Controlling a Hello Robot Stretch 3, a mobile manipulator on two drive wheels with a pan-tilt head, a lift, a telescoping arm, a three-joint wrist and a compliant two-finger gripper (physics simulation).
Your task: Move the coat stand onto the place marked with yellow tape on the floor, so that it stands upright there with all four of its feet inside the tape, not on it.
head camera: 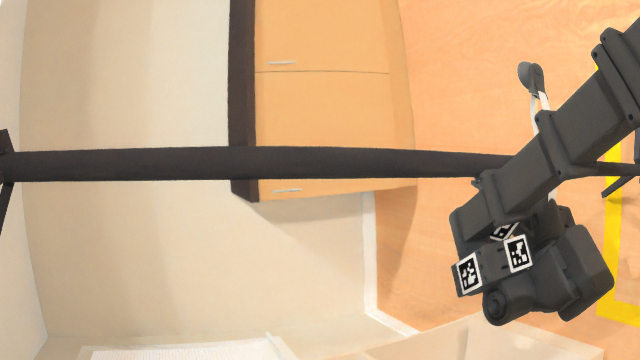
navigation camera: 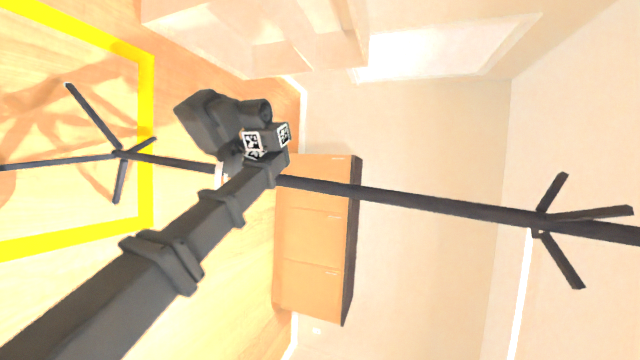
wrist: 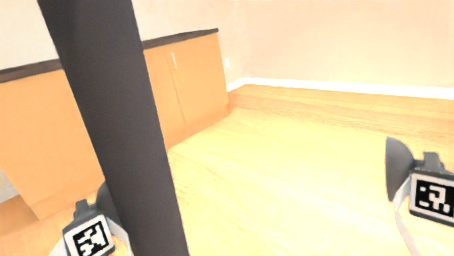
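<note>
The dark coat stand appears upright, its hooks at the right in the navigation view. Its base is over the yellow tape. One short-looking leg crosses the tape, with its foot at or just past the outer edge; two other feet show inside. The fourth foot is cut off at the left edge of the navigation view. My gripper is open wide around the pole's height. The pole stands close against the left finger, with a broad gap to the right finger. The wrist and arm hide much of the gripper in the navigation view.
A wooden cabinet with a dark top stands against the wall, beyond the pole. A pale open-fronted unit stands near the tape's corner. My telescoping arm crosses the head and navigation views.
</note>
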